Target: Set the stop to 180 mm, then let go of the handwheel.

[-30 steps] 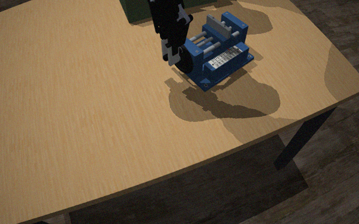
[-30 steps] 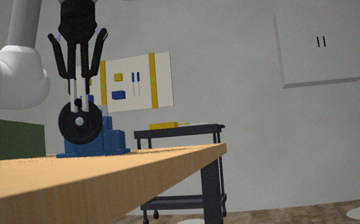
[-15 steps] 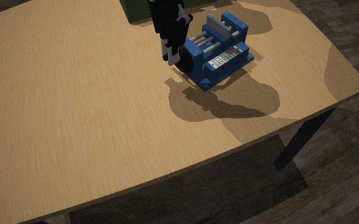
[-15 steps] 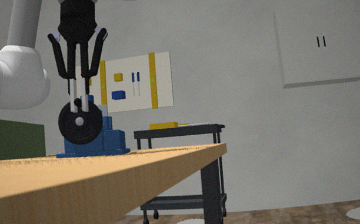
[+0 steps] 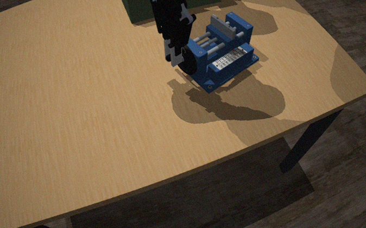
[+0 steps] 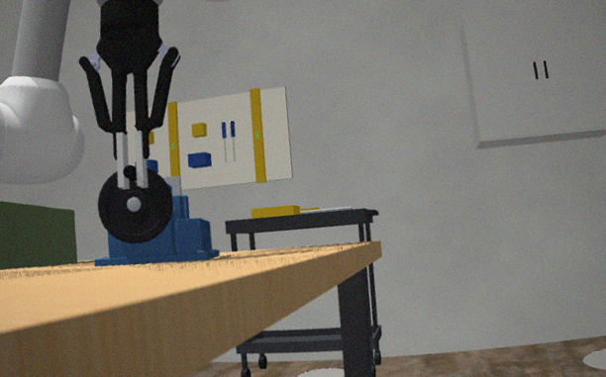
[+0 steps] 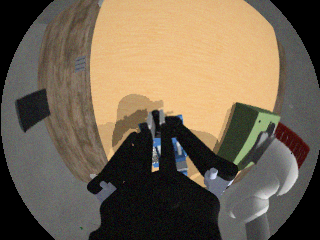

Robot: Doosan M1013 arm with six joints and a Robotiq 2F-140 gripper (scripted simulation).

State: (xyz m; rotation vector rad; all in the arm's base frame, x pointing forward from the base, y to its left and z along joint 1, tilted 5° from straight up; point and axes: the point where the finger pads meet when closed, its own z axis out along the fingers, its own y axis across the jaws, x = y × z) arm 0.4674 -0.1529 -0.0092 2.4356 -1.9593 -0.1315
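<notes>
Right now the handwheel is 1 cm behind my hand, 2 cm to the left of it and 2 cm below it. Also, from my hand: stop plate (3 cm behind, 16 cm to the left, 4 cm below).
</notes>
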